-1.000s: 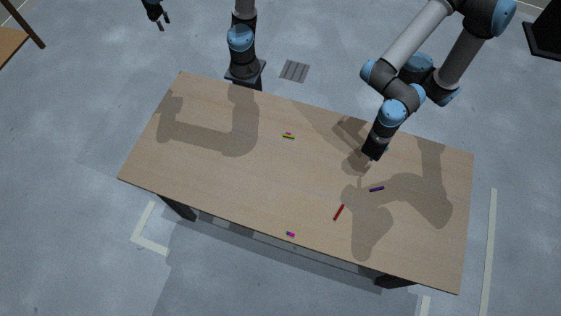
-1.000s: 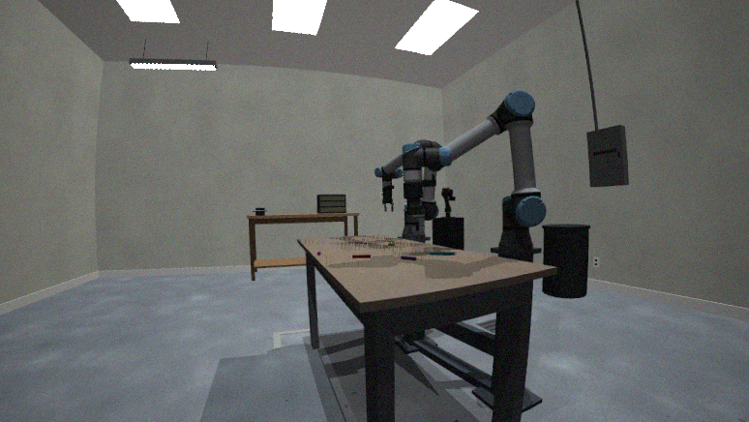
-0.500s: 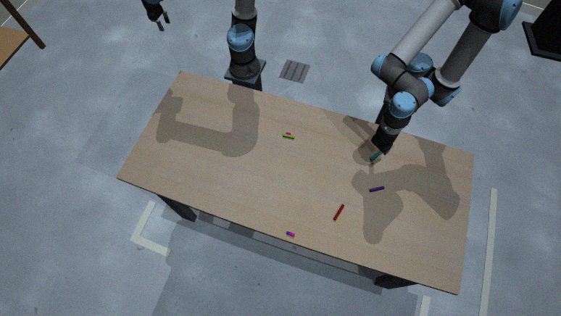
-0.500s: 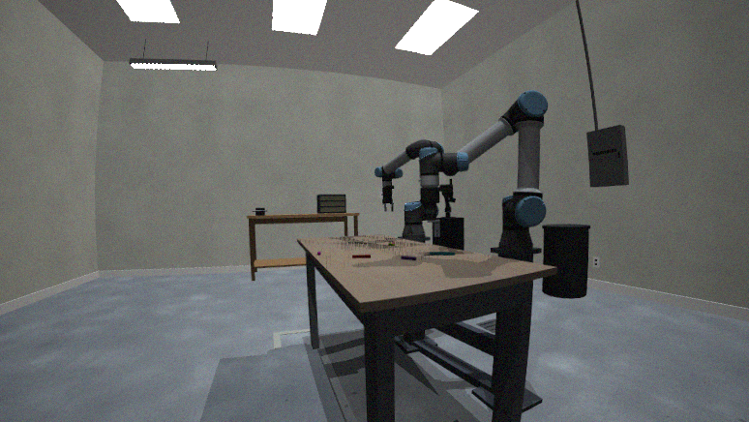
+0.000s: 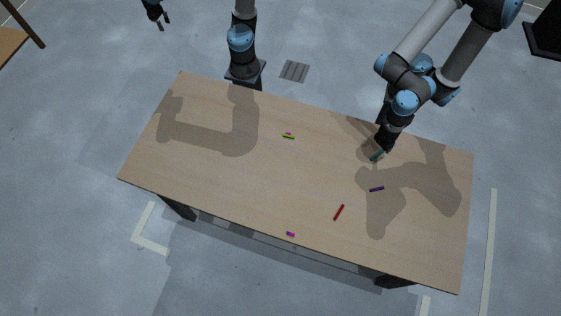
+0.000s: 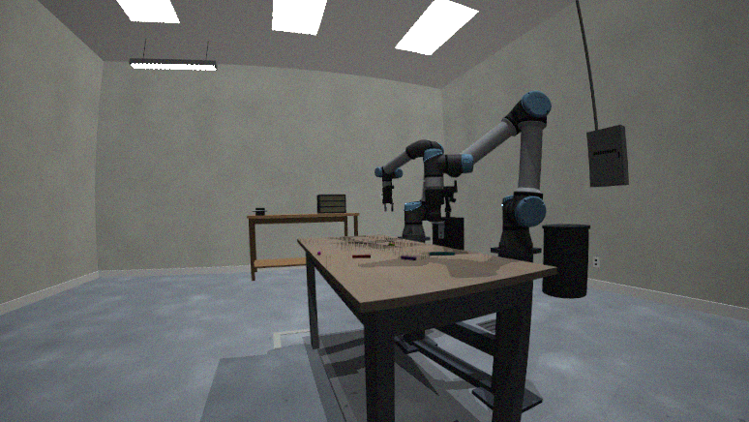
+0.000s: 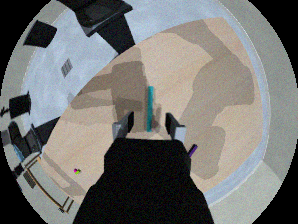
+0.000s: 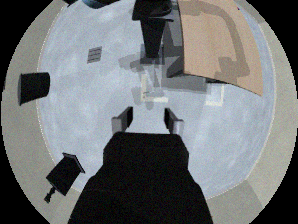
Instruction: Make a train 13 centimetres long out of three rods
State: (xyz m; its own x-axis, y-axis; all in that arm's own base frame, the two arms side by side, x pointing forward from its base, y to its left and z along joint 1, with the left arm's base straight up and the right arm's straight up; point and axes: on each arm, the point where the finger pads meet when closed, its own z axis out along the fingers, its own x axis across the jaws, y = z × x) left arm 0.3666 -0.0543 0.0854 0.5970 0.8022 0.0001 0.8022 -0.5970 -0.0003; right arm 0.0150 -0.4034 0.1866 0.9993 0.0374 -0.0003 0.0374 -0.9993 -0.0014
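My left gripper is now 80 mm above the turquoise rod. Round my left hand: lime rod: 390 mm to the right, 80 mm below, 10 mm behind; then red rod: 280 mm ahead, 140 mm to the right, 80 mm below; then purple rod: 160 mm ahead, 80 mm below.
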